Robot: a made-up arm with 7 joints.
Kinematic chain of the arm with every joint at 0, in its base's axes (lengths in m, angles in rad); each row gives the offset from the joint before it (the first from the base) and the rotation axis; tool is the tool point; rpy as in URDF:
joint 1: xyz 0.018 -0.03 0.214 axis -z
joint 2: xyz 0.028 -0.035 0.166 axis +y
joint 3: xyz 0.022 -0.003 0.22 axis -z
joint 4: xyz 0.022 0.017 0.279 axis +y
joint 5: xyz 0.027 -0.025 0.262 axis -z
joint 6: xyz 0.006 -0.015 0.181 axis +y
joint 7: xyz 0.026 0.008 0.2 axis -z
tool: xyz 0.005 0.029 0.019 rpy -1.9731 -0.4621 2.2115
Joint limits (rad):
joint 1: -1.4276..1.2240
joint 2: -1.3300..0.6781
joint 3: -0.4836..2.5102
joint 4: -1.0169..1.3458
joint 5: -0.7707..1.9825
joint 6: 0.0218..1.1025
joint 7: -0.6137..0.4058
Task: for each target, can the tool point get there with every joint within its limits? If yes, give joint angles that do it. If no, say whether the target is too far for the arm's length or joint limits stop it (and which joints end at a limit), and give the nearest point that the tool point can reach.
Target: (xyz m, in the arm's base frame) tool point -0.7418 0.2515 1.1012
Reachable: yes | joints 0.2978 -0.7296 0.0318 -0.5654 -0.4451 0.5961 0.0934
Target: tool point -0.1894 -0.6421 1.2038
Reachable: yes | joints -0.0254 -0.2187 1.6165 0.8711 1.0852 0.2305 -0.4967
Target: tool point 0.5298 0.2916 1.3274
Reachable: yes | joints -0.9285 0.5254 0.2290 -0.0679 1.6977 0.6952 0.1201
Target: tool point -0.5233 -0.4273 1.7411
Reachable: no: too far | nearest point -0.3904 -0.3297 1.4208 | short by 0.360 m
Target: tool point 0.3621 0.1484 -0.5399
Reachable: no: joint limits stop it (at a limit: joint 1, joint 2, joint 3, joint 4, joint 6, joint 7) | nearest point 0.2705 -0.5223 0.0092 | short by 0.872 m
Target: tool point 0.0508 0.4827 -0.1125
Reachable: no: joint limits stop it (at a limit: joint 1, joint 2, joint 4, joint 5, joint 6, joint 7) | nearest point -0.1167 0.7495 0.1386 | short by 0.403 m
